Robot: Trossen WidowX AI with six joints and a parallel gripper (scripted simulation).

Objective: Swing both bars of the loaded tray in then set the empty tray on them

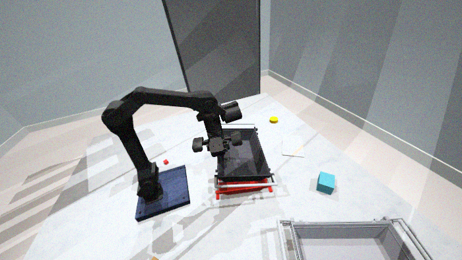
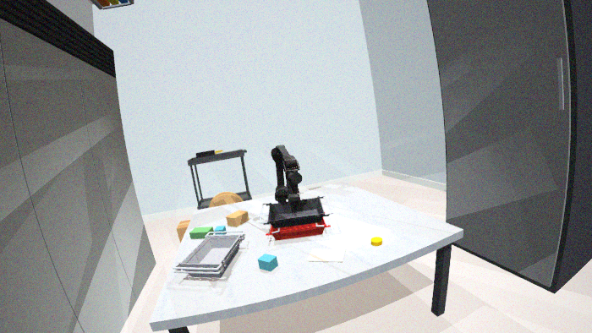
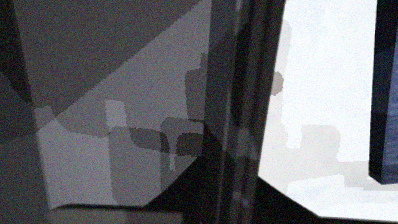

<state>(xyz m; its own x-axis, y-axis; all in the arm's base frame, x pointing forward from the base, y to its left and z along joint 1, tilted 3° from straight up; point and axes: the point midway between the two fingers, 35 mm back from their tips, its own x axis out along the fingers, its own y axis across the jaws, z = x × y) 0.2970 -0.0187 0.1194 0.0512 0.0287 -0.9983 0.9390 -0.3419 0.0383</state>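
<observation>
Right now my gripper tip is 8 cm short of the black tray, 3 cm to the left of it and 2 cm below it. Also, from my gripper tip: yellow disc (42 cm ahead, 20 cm to the left, 9 cm below); cream sheet (37 cm ahead, 2 cm to the right, 10 cm below).
</observation>
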